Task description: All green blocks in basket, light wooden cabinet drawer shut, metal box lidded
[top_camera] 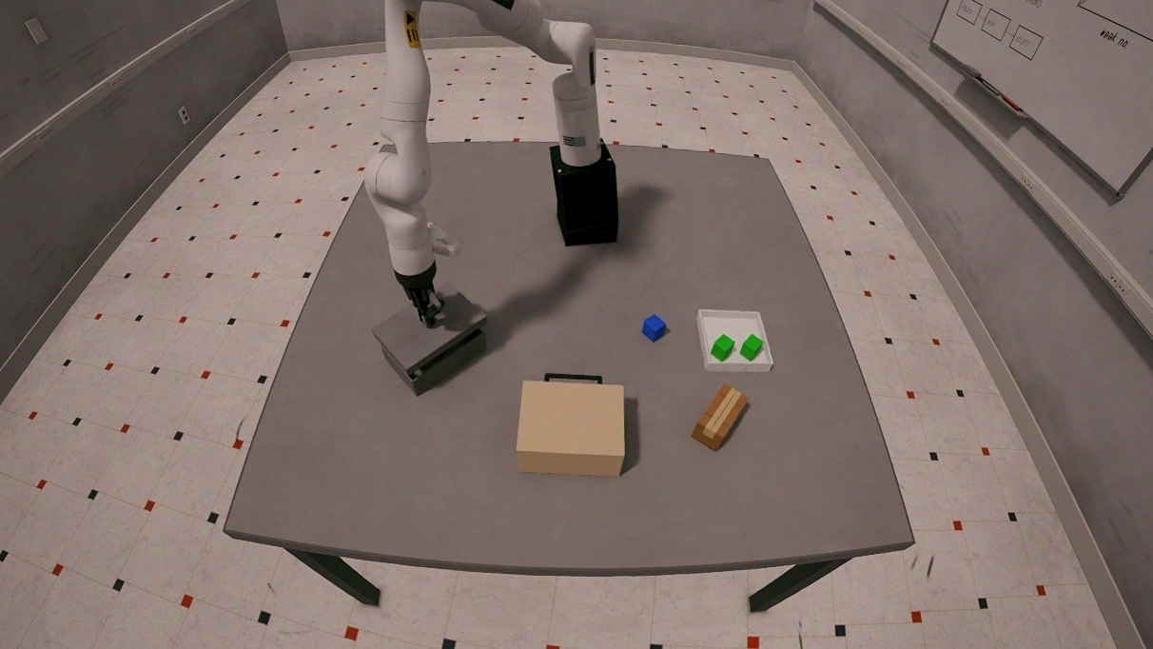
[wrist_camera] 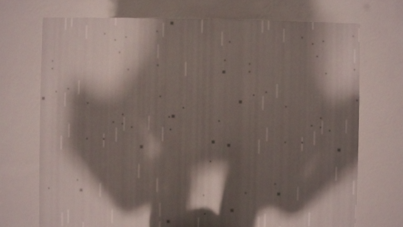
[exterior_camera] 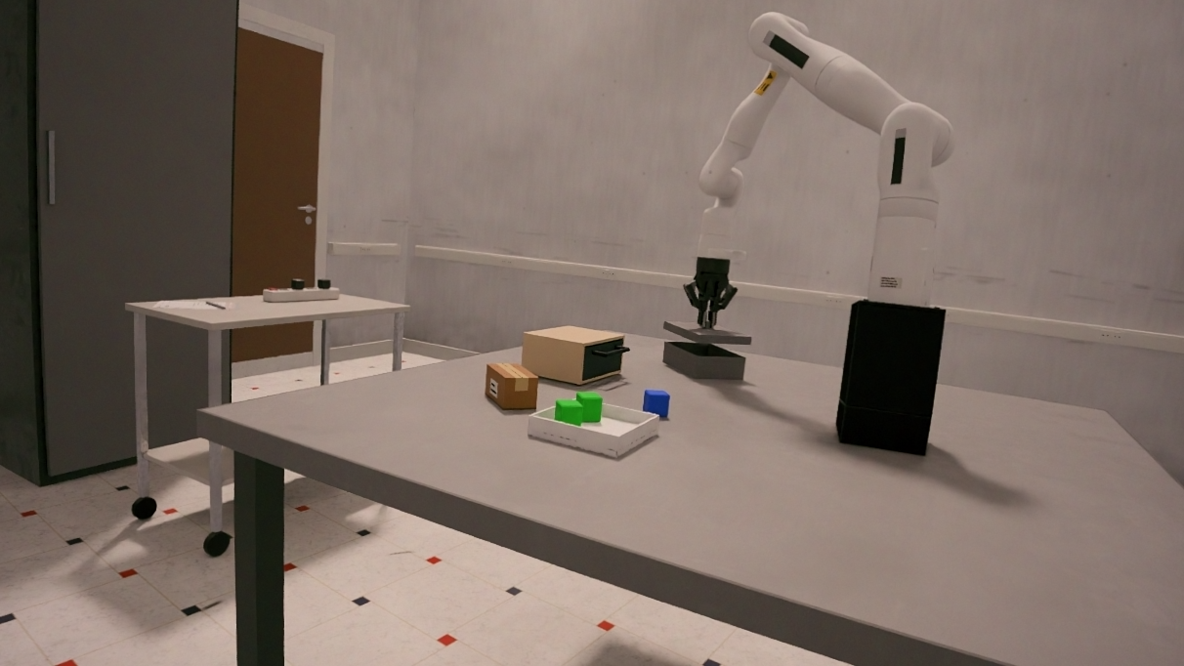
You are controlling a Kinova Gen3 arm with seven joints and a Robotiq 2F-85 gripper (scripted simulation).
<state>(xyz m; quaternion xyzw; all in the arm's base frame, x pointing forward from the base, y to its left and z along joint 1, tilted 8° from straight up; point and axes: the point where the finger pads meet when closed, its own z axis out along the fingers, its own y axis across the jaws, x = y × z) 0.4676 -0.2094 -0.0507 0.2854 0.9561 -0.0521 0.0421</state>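
Now: the lid 3 cm below my hand. The rest, counted from my hand: light wooden cabinet 12 cm ahead, 31 cm to the left, 8 cm below; metal box 9 cm below; drawer 11 cm ahead, 31 cm to the left, 8 cm below.
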